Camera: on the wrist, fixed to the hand. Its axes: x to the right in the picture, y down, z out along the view.
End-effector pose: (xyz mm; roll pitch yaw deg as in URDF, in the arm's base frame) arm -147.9 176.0 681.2 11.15 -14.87 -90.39
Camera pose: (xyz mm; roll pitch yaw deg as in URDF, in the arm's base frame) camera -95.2 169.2 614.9 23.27 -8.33 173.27
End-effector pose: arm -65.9 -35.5 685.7 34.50 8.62 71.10
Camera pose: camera -141.7 -27.1 648.3 -2.17 12.86 -24.96
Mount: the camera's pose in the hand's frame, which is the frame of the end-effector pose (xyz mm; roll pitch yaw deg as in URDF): -10.8 39.0 -74.7 9.10 -20.80 -94.20
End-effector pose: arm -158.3 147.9 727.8 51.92 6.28 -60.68
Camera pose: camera -92.1 199.3 713.7 -2.01 30.28 -158.96
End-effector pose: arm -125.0 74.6 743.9 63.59 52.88 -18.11
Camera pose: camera -103.7 156.3 753.5 -54.10 20.73 -146.53
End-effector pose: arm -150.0 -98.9 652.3 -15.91 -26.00 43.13
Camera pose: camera -142.3 -68.4 573.4 40.97 -30.44 -68.89
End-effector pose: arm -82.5 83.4 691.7 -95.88 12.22 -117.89
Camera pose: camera -143.7 135.2 663.5 -153.39 -62.29 -43.06
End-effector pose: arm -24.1 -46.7 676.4 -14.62 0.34 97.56
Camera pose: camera -41.3 -60.4 594.3 9.98 -35.40 2.98
